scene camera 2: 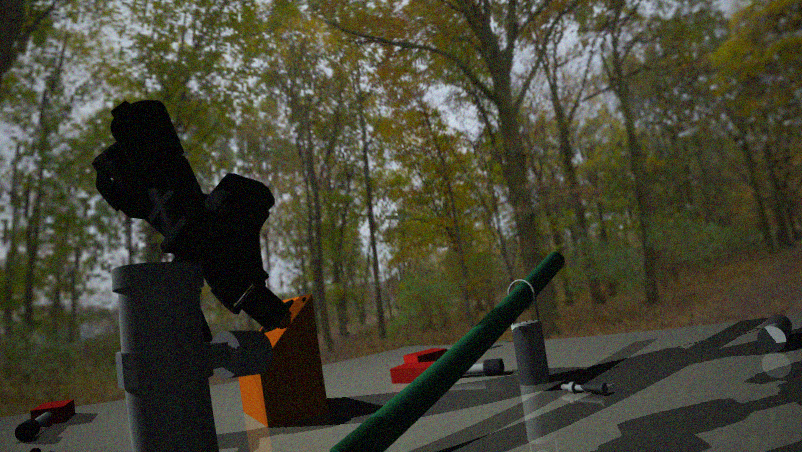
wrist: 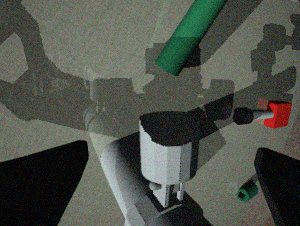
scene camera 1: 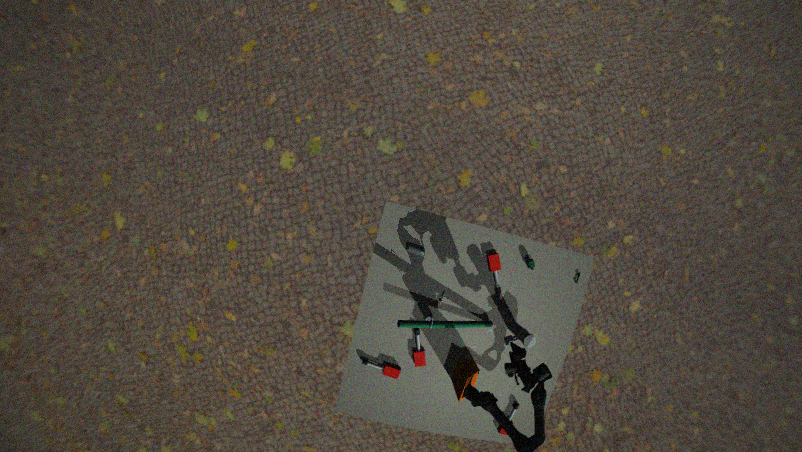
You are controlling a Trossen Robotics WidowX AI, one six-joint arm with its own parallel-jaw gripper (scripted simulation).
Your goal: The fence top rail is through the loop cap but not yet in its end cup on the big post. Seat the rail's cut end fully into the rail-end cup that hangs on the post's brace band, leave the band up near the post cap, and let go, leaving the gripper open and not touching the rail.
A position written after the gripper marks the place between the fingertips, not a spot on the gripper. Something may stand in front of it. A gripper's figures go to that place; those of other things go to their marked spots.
Scene:
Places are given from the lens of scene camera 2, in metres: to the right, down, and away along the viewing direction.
gripper point(scene camera 2: 233, 315): -0.16, 0.09, 0.35
big grey post point(scene camera 2: 159, 306): -0.16, 0.05, 0.23

